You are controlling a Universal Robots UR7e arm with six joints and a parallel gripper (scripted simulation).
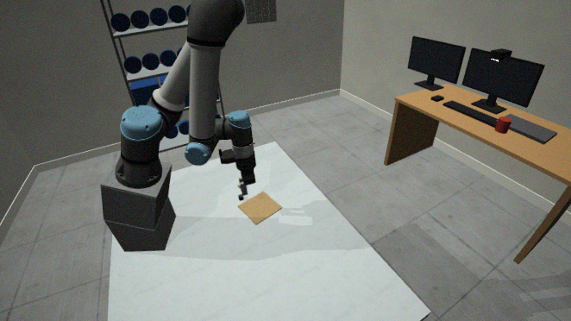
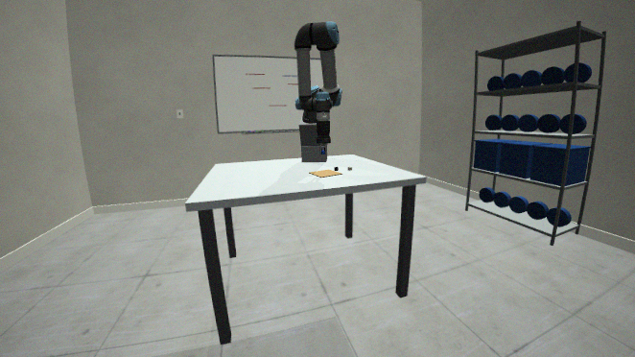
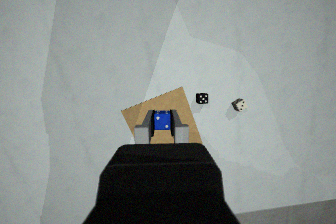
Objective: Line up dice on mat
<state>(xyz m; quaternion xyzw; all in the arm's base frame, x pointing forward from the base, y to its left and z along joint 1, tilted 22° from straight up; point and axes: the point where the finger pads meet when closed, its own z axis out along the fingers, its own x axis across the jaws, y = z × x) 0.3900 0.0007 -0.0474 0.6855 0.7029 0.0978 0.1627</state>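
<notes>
The tan mat is 50 mm ahead of my hand and 120 mm below it. Also, from my hand: black die 10 mm behind, 80 mm to the left, 110 mm below; blue die 10 mm below; white die 160 mm to the left, 110 mm below.
</notes>
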